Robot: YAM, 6 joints.
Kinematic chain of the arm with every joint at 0, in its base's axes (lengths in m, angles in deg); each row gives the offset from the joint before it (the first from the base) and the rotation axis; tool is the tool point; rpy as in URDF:
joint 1: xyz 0 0 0.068 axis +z
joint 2: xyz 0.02 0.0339 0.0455 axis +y
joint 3: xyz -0.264 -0.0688 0 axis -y
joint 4: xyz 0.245 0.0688 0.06 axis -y
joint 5: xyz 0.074 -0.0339 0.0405 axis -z
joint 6: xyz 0.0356 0 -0.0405 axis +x
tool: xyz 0 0 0 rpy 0 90 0
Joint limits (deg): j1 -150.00..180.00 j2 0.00..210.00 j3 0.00..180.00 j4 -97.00..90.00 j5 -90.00..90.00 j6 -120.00..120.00
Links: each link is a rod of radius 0.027 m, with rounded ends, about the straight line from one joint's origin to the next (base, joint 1, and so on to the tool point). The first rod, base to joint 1, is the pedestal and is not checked.
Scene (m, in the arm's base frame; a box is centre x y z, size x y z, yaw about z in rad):
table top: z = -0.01
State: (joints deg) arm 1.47 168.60 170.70 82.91 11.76 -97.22
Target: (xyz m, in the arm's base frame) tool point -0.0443 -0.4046 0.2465
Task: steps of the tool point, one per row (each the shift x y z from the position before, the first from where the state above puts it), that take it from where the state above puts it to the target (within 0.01 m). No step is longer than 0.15 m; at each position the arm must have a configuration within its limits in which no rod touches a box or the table.
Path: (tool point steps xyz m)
1: 0.0000 -0.1129 -0.0029
2: -0.0312 -0.1096 -0.0058
3: -0.0601 -0.0968 -0.0088
4: -0.0835 -0.0759 -0.0113
5: -0.0995 -0.0489 -0.0139
6: -0.1062 -0.0186 -0.0161
7: -0.1034 0.0119 -0.0181
8: -0.0913 0.0398 -0.0197

